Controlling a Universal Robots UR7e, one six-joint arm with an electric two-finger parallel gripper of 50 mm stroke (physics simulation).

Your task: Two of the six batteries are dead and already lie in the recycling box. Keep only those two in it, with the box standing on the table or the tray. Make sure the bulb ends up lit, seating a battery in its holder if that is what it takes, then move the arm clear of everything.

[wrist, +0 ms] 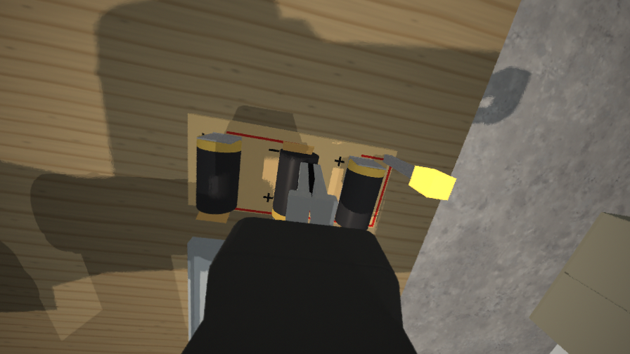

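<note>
Three black batteries with yellow bands stand in a row on the holder board (pixel 252 165). The left battery (pixel 218 175) and the right battery (pixel 359 192) have their yellow ends at the top of the view; the middle battery (pixel 288 180) has its yellow end at the bottom. The bulb (pixel 432 183) at the board's right end glows bright yellow, so it is lit. My gripper (pixel 308 176) is shut and empty, over the right side of the middle battery and partly hiding it; whether it touches cannot be told. Part of a grey-blue box (pixel 196 250) shows below the board, its inside mostly hidden by my gripper body.
The wooden table (pixel 150 30) ends at a slanting edge on the right, with the grey floor (pixel 500 200) beyond. A beige block-like object (pixel 590 285) is at the lower right. Shadows of the arm fall across the table and board.
</note>
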